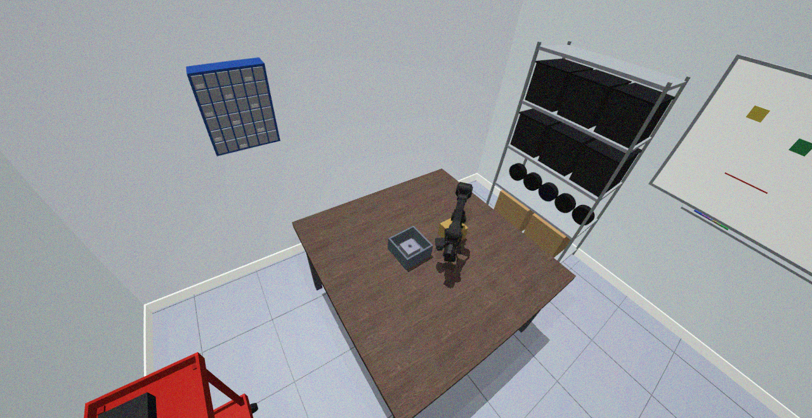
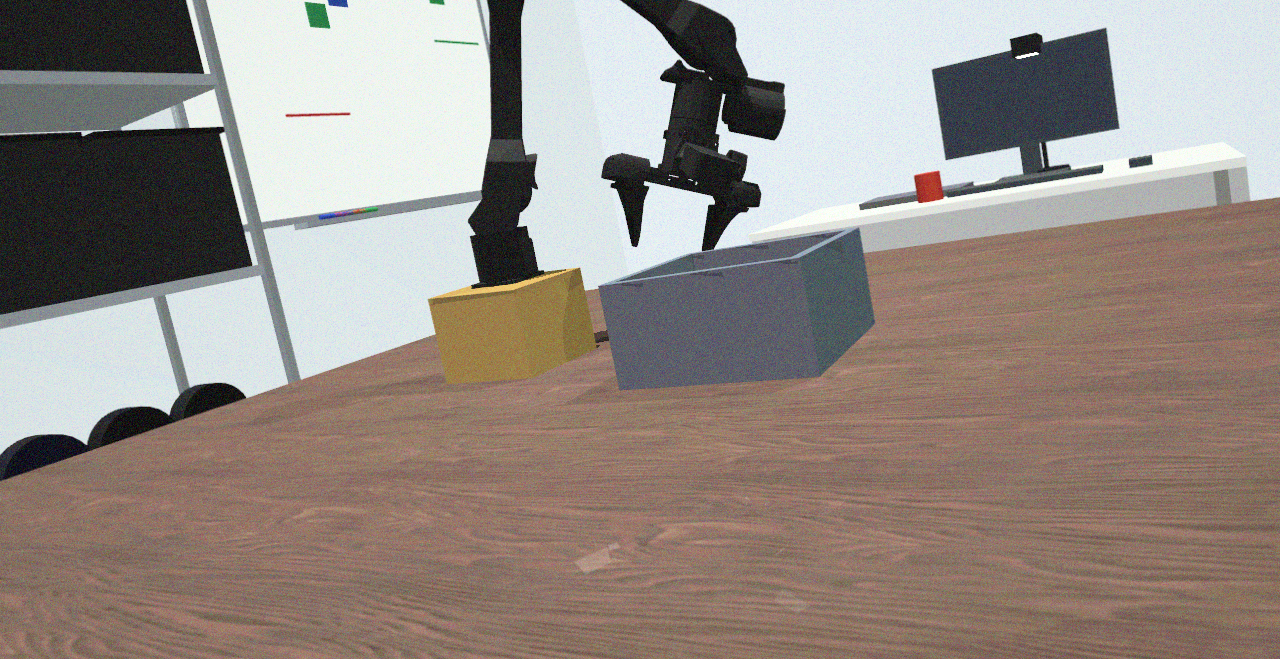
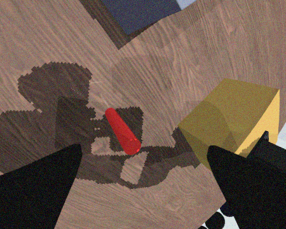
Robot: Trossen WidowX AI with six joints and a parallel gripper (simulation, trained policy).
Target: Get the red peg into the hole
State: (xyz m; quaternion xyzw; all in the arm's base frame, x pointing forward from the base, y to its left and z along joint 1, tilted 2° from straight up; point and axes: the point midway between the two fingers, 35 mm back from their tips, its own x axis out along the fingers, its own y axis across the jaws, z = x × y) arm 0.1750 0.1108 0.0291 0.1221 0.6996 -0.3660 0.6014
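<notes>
Right now my gripper tip is 6 cm above the red peg and 1 cm to the right of it. Round my gripper tip: plate 16 cm to the right, 15 cm ahead, 5 cm below; grey box 16 cm to the right, 15 cm ahead, 7 cm below.
</notes>
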